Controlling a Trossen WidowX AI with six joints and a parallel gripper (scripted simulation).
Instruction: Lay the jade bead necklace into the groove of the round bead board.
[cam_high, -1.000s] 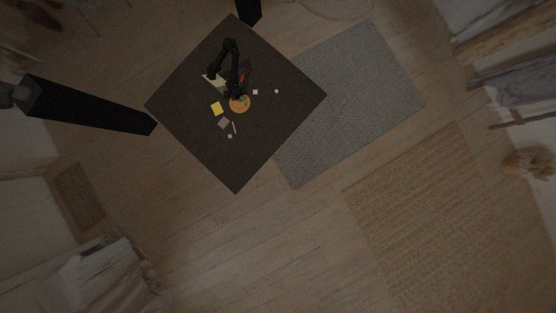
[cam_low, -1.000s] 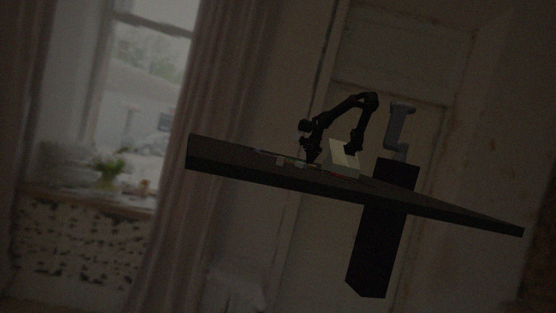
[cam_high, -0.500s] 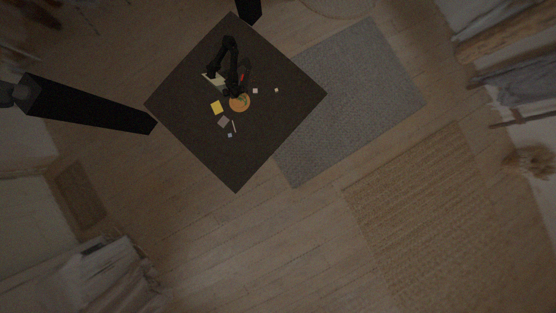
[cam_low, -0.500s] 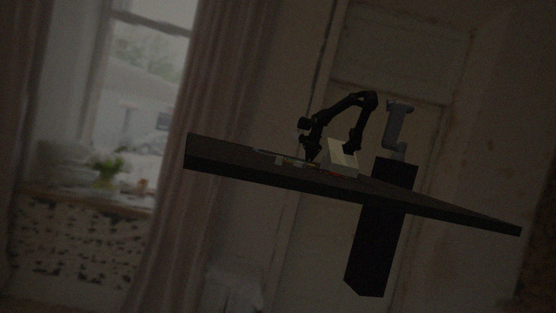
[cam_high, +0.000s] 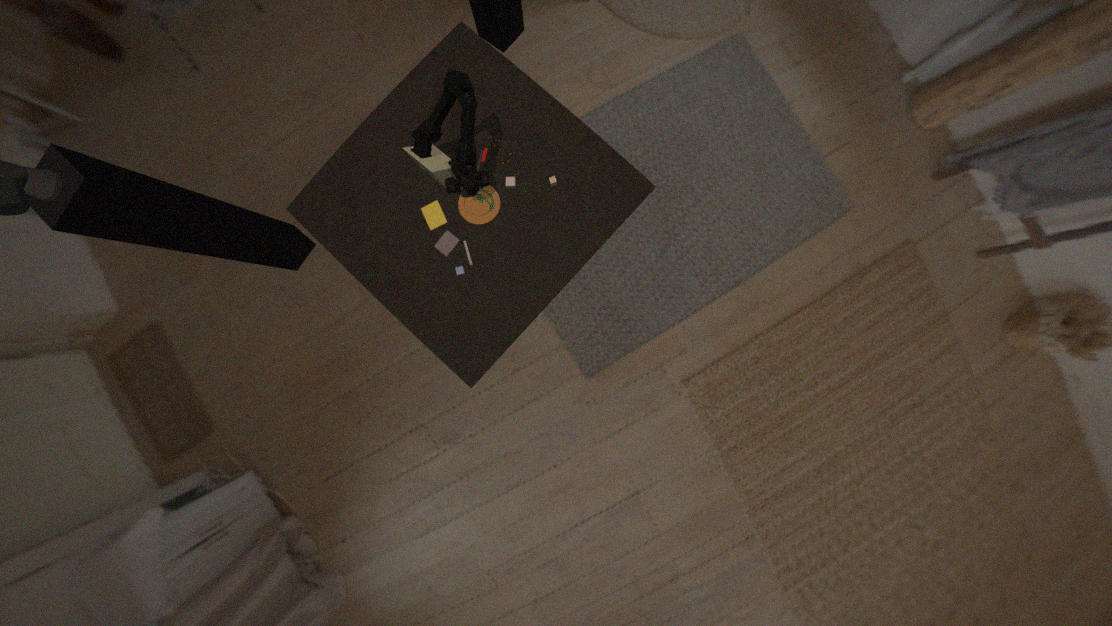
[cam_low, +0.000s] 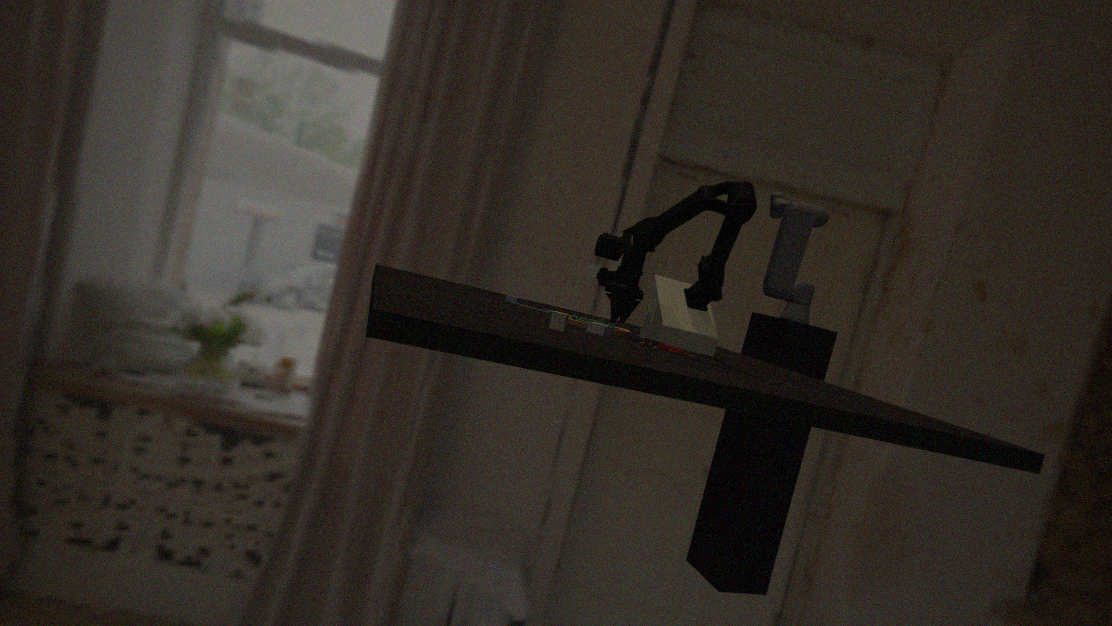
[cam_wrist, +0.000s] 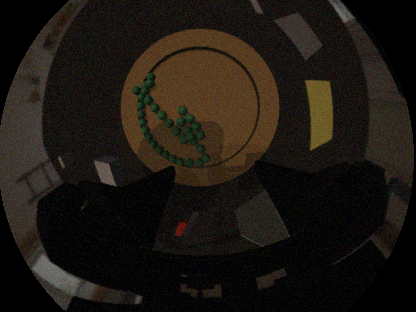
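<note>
Right now my gripper tip is 6 cm short of the round bead board, 3 cm to the left of it and 2 cm above it. Round my gripper tip: yellow square (21 cm to the right, 8 cm behind, 3 cm below); then grey-white block (14 cm to the left, 11 cm ahead, 2 cm below); then red item (15 cm to the left, 7 cm behind, 2 cm below).
</note>
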